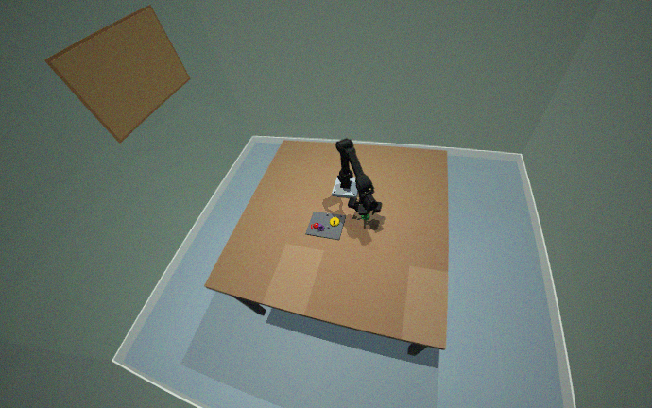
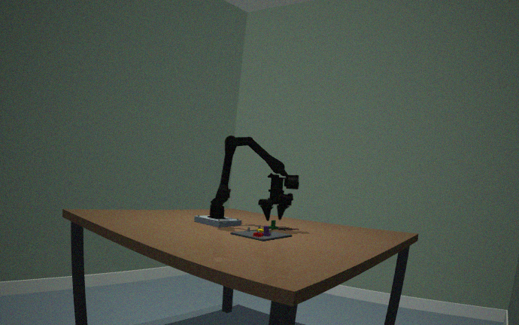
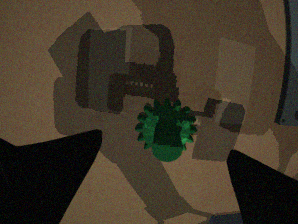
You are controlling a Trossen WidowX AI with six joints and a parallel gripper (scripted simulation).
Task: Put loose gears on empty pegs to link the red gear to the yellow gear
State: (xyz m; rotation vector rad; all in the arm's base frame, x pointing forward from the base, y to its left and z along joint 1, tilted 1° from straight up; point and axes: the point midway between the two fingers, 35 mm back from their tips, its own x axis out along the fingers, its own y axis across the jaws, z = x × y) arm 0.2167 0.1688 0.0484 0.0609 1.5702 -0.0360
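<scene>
The green gear is 3 cm below my gripper tip. The rest, counted from my gripper tip: yellow gear (17 cm to the right, 7 cm ahead, 2 cm below); then red gear (28 cm to the right, 12 cm ahead, 3 cm below); then purple gear (24 cm to the right, 13 cm ahead, 2 cm below).
</scene>
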